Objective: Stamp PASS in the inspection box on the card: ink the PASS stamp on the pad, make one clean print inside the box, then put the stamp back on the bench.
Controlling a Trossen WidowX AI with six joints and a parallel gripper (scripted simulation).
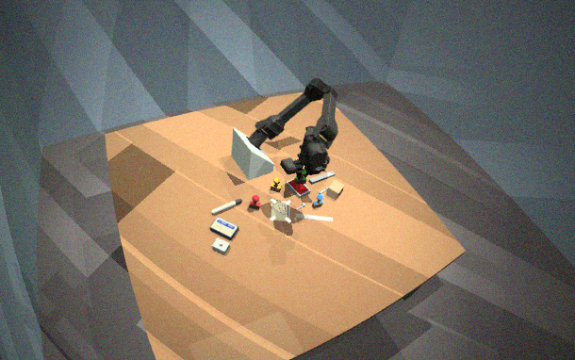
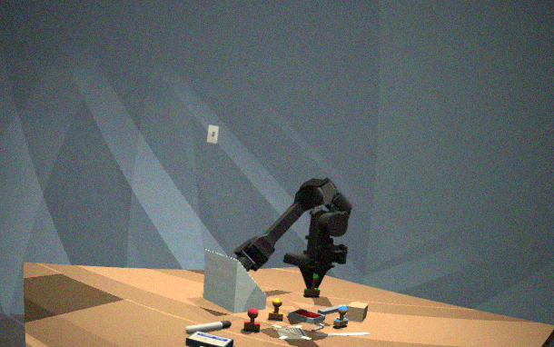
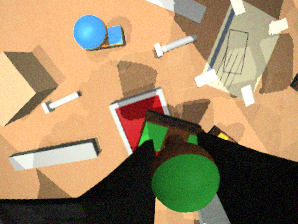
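Right now the red ink pad is 3 cm behind my gripper tip, 2 cm to the left of it and 10 cm below it. From my gripper tip the other things lie so: blue-knobbed stamp: 7 cm ahead, 6 cm to the left, 8 cm below; yellow-knobbed stamp: 5 cm behind, 8 cm to the right, 8 cm below; green-knobbed stamp: right at my gripper tip.
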